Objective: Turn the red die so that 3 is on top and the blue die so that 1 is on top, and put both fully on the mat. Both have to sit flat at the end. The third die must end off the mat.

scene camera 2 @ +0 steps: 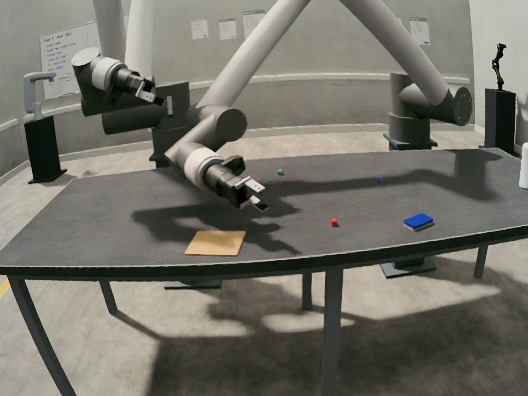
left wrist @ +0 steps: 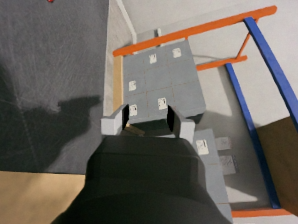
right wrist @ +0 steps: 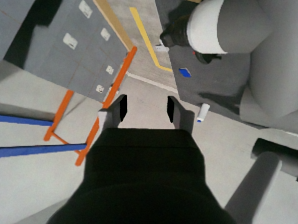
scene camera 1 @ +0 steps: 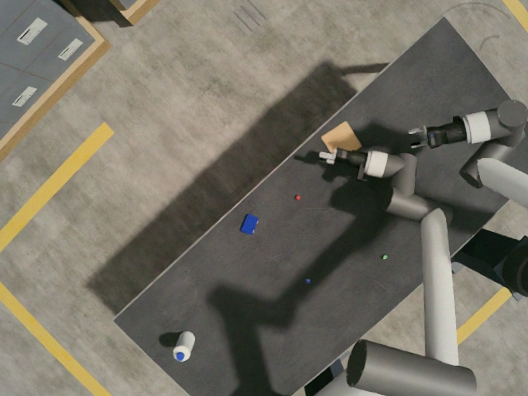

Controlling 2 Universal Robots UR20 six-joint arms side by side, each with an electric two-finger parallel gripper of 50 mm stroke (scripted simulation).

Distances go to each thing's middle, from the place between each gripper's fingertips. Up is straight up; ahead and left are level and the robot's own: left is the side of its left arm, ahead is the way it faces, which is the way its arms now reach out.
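The tan mat (scene camera 2: 207,243) is 39 cm below my right hand, and it's 16 cm to the left of that hand and 13 cm ahead of it.
The tan mat is also 130 mm to the right of my left hand (scene camera 2: 263,200), 130 mm below it and 10 mm behind it.
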